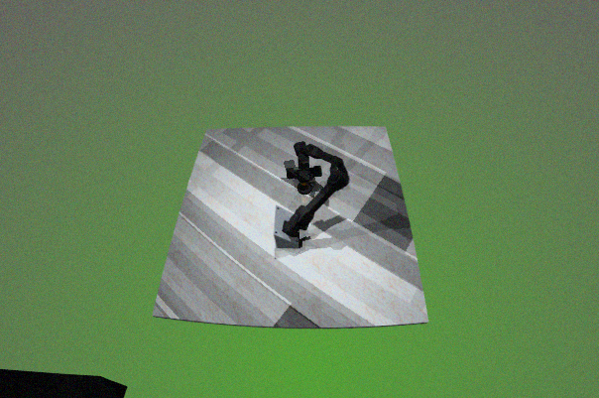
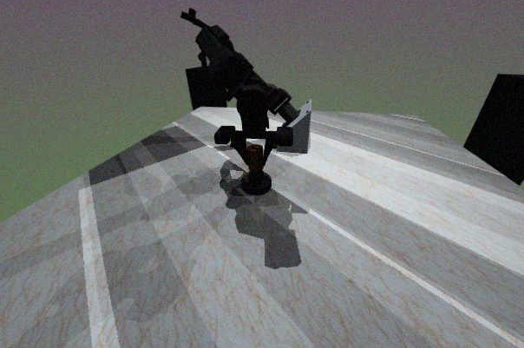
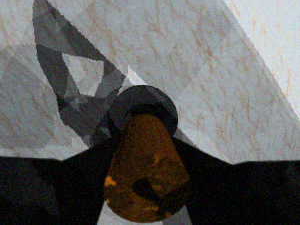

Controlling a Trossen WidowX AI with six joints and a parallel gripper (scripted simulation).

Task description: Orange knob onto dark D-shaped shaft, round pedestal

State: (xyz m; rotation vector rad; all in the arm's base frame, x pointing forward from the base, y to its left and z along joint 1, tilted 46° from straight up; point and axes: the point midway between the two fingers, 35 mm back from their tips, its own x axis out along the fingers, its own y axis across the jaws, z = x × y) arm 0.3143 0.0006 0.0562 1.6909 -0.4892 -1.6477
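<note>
Now: gripper tip 4 cm above the dark round pedestal. The rest, counted from my gripper tip: orange knob: 2 cm above.
</note>
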